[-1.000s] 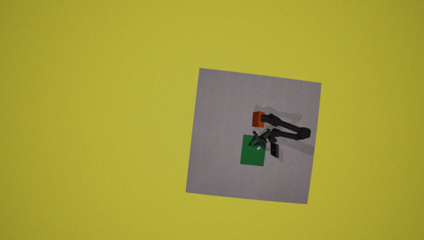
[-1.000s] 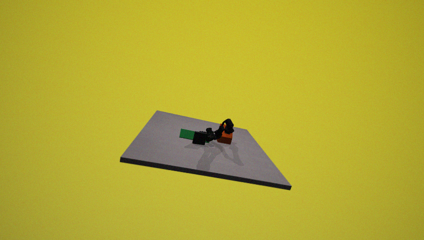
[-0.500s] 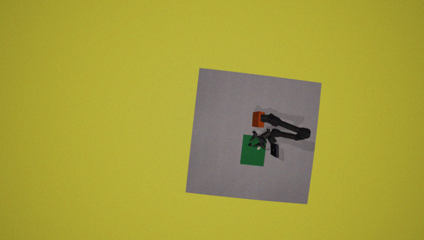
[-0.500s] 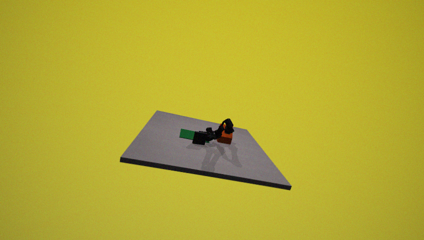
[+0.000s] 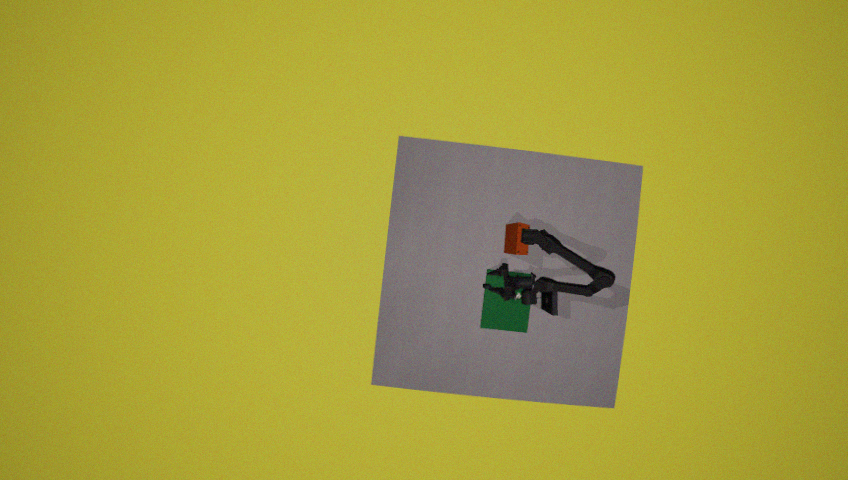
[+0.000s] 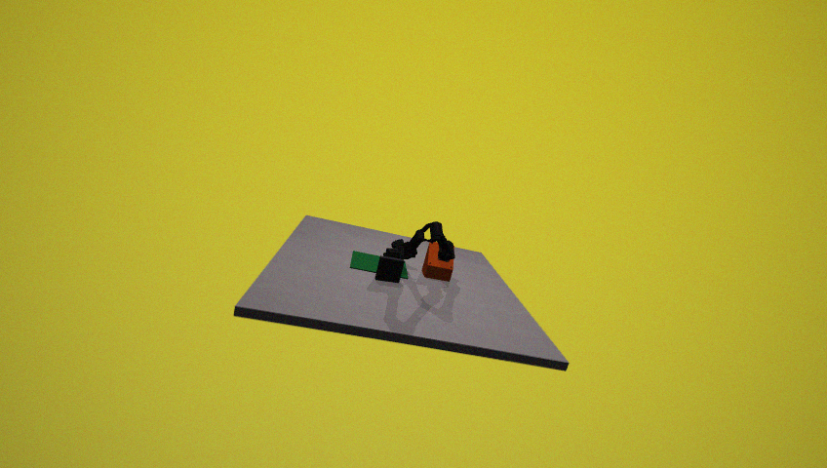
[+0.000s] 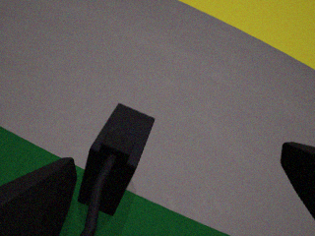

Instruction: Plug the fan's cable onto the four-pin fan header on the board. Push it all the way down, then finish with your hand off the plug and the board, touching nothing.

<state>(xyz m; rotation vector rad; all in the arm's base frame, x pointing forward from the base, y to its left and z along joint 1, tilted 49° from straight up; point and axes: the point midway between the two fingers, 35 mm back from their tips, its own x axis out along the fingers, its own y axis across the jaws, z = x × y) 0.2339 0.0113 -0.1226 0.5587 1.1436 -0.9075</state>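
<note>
The fan plug is 20 mm below my gripper tip and 20 mm ahead of it. From my gripper tip the other things lie so: black fan 300 mm to the left, 50 mm ahead, 20 mm above; white four-pin header 170 mm to the left, 60 mm ahead, 40 mm below; green board 120 mm to the left, 90 mm ahead, 50 mm below.
</note>
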